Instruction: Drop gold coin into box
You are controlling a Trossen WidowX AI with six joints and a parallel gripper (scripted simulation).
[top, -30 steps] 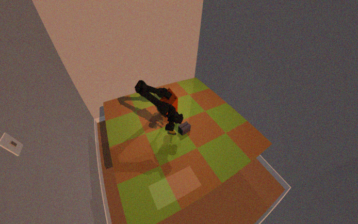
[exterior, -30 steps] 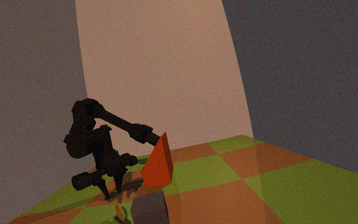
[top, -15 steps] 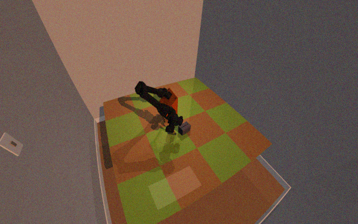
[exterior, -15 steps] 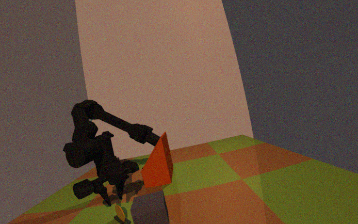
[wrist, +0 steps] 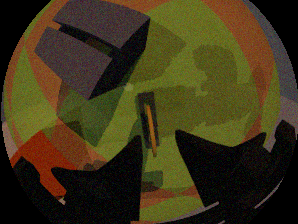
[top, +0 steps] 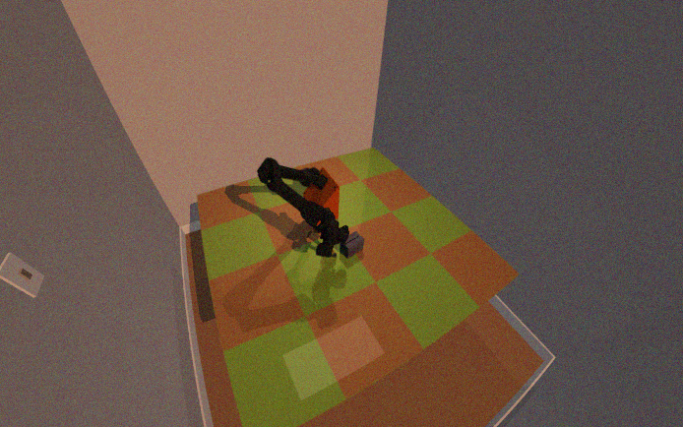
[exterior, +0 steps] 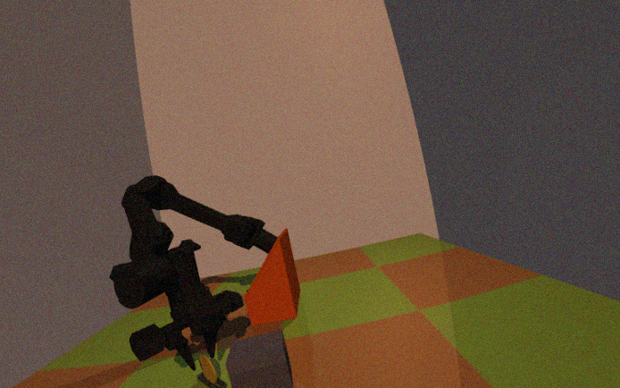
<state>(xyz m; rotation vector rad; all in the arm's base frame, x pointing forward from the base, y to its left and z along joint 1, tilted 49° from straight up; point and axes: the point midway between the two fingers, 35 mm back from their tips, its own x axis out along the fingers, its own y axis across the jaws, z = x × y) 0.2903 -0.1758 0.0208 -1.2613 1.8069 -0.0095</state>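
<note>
My gripper tip is 2 cm above the gold coin and 1 cm past it.
</note>
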